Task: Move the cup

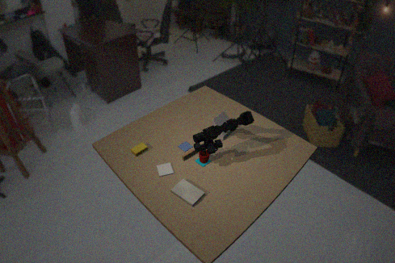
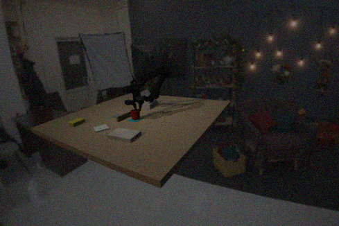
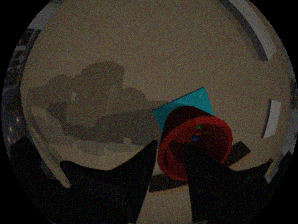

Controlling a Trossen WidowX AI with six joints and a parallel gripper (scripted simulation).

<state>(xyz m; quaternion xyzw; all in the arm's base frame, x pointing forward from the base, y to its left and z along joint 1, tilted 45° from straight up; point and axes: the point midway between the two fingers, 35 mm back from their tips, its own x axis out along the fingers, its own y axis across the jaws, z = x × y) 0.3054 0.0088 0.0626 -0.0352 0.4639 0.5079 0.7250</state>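
My gripper tip is 20 mm to the left of the red cup, 20 mm short of it and 20 mm above it. Round my gripper tip: white card 250 mm ahead, 180 mm to the right, 60 mm below; wooden bar 120 mm to the right, 50 mm below; cyan pad 70 mm below, 20 mm to the right, 20 mm ahead.
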